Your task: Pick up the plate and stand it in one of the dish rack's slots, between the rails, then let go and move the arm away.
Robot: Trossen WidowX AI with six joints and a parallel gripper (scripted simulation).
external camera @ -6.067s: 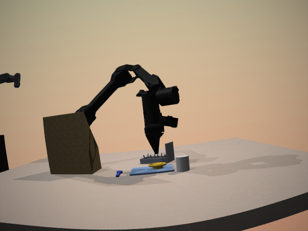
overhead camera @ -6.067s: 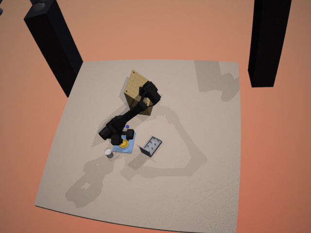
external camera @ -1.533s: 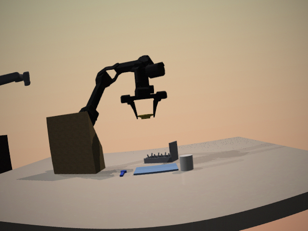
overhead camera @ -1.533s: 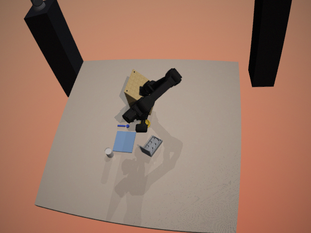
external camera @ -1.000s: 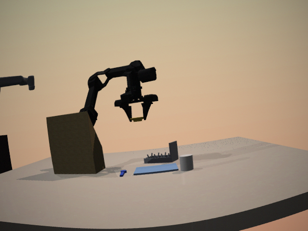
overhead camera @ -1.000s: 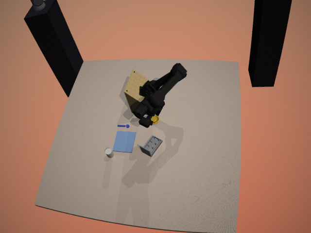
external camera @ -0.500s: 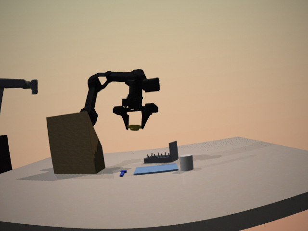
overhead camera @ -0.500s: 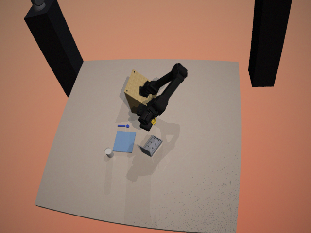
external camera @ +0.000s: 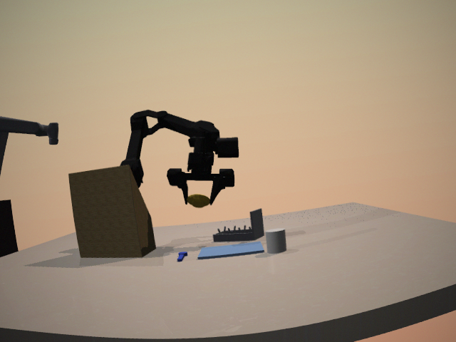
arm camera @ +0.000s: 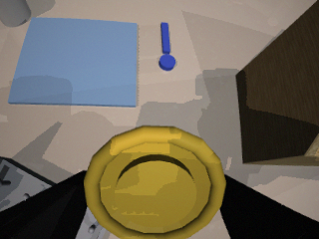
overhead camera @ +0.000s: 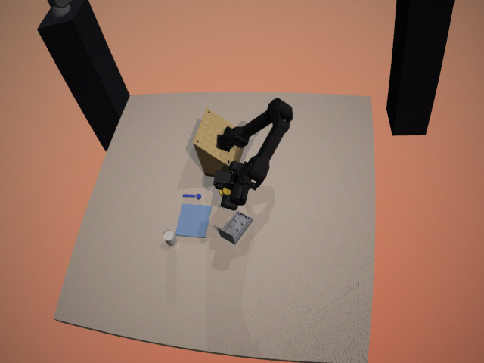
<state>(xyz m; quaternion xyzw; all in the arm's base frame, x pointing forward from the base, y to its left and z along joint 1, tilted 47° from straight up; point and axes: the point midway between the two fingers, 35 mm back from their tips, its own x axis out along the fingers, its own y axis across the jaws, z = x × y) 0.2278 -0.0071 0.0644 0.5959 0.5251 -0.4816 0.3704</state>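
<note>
My gripper tip is 100 mm short of the grey dish rack, 30 mm to the right of it and 90 mm above it. From my gripper tip the other things lie so: white cup 160 mm ahead, 240 mm to the right, 90 mm below; yellow plate 10 mm above; blue spoon 60 mm behind, 170 mm to the right, 110 mm below.
</note>
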